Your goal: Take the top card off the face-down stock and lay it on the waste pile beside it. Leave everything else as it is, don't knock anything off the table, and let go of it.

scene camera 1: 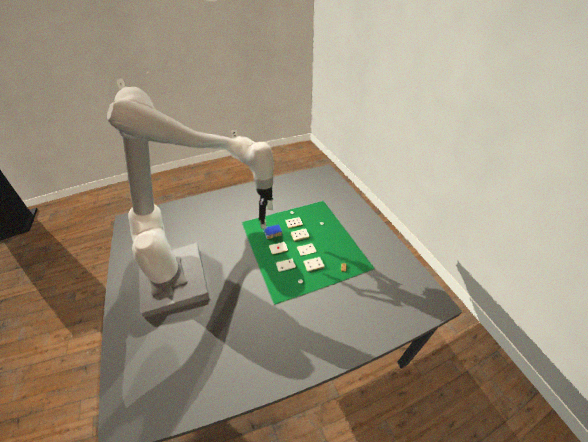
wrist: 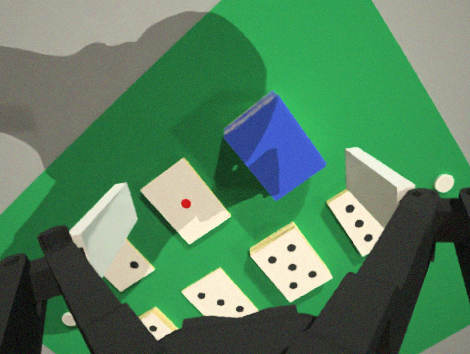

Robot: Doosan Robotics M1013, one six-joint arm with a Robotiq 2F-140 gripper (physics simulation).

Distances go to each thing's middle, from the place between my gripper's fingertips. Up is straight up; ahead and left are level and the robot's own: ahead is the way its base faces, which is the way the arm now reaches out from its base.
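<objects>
To the green mat (scene camera 1: 333,244) I compare my gripper: my gripper is 13 cm to the left of the mat, 15 cm short of it and 16 cm above it.
</objects>
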